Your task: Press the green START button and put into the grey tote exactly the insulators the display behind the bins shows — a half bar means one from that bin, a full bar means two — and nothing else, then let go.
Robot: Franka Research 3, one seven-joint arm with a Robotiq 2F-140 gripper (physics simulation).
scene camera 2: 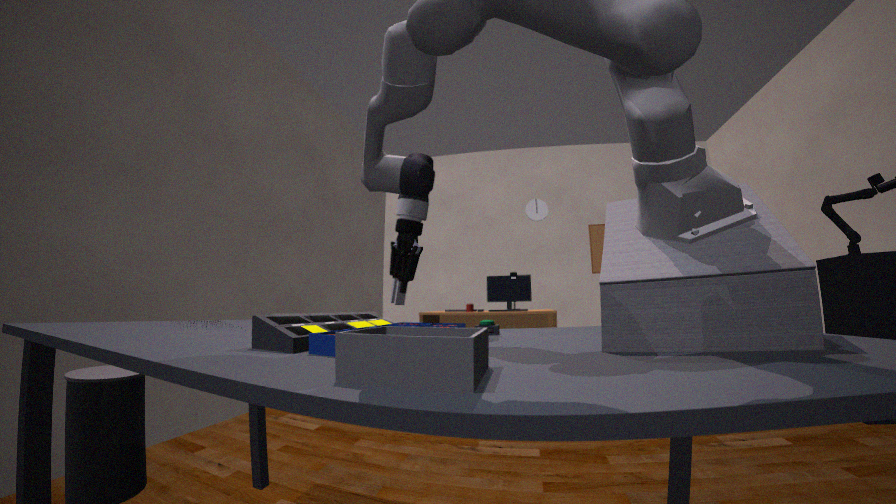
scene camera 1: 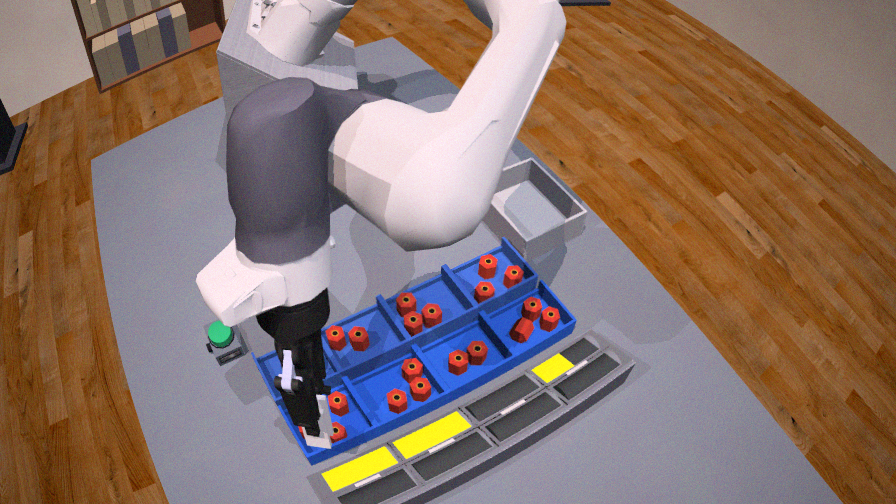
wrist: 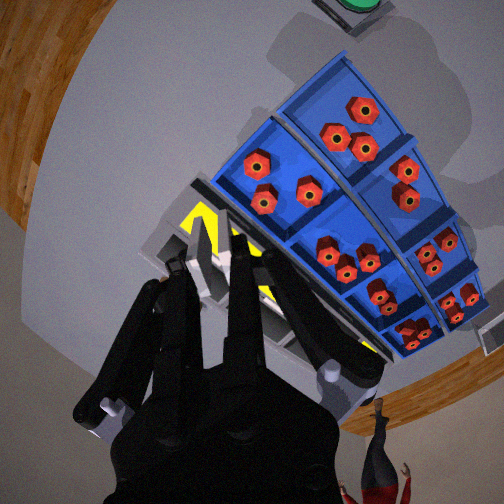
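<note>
A blue bin tray has two rows of compartments, each holding two or three red hexagonal insulators. The display along its outer side shows two full yellow bars at the left end and one half bar at the right end. The green START button stands by the tray's left end. The grey tote beyond the right end looks empty. My gripper hangs well above the tray's left end, fingers together with nothing between them.
The robot's grey base block stands on the table behind the tote. The arm's own links hide part of the tray's left compartments in scene camera 1. The table edge lies just beyond the display.
</note>
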